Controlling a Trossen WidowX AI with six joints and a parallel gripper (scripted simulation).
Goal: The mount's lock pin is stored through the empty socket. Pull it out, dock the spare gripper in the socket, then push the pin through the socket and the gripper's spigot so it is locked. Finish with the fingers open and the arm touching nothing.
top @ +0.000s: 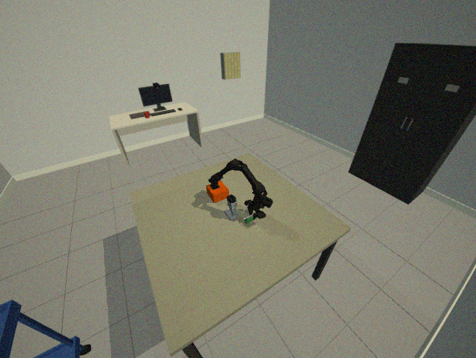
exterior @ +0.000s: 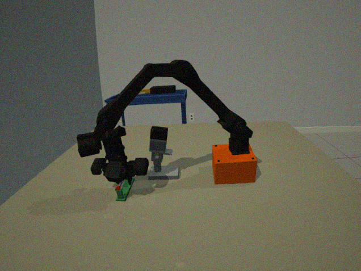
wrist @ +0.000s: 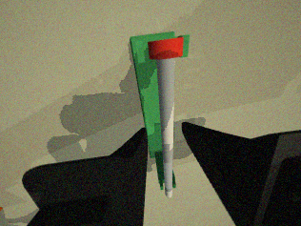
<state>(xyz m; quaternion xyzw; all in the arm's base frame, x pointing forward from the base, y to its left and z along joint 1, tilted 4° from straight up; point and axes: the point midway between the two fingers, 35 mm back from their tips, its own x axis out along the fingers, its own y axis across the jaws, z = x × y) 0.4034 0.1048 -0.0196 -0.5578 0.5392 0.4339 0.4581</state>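
The green cradle is 1 cm to the left of my gripper tip and 1 cm above it. Round my gripper tip: socket 12 cm behind, 10 cm to the right, 4 cm above; then spare gripper 12 cm behind, 11 cm above, 10 cm to the right.
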